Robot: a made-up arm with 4 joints.
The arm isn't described. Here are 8 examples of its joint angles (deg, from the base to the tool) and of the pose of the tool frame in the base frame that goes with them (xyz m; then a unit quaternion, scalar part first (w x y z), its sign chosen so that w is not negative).
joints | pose
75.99 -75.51 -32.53 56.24 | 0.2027 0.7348 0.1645 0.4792 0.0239 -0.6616 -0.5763
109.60 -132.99 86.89 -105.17 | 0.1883 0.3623 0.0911 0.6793 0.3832 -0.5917 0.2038
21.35 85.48 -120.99 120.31 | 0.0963 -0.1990 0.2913 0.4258 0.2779 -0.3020 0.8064
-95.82 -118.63 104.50 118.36 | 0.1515 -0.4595 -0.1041 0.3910 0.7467 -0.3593 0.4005
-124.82 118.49 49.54 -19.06 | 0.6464 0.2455 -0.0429 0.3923 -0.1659 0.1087 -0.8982
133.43 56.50 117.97 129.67 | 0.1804 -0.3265 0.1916 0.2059 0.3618 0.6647 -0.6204
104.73 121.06 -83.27 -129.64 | 0.0833 -0.1605 0.5056 0.2606 -0.7470 0.4116 0.4524
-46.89 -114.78 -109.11 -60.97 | 0.5802 0.0362 -0.3869 0.4624 -0.2335 -0.5647 -0.6425
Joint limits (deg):
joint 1: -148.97..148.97
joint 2: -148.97..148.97
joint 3: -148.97..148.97
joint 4: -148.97..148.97
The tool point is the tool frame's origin. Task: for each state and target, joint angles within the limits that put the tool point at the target. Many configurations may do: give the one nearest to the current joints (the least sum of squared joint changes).
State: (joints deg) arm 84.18 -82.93 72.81 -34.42
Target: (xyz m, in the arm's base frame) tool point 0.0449 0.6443 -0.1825
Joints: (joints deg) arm 62.93 -95.64 70.34 -7.75
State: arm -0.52 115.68 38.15 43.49
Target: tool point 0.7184 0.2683 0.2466
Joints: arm -13.59 148.34 81.74 50.72
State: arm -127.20 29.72 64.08 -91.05
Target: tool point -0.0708 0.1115 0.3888
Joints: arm -101.49 20.81 97.16 -89.81
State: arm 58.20 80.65 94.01 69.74
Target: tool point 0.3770 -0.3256 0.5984
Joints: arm 61.06 102.57 76.66 44.69
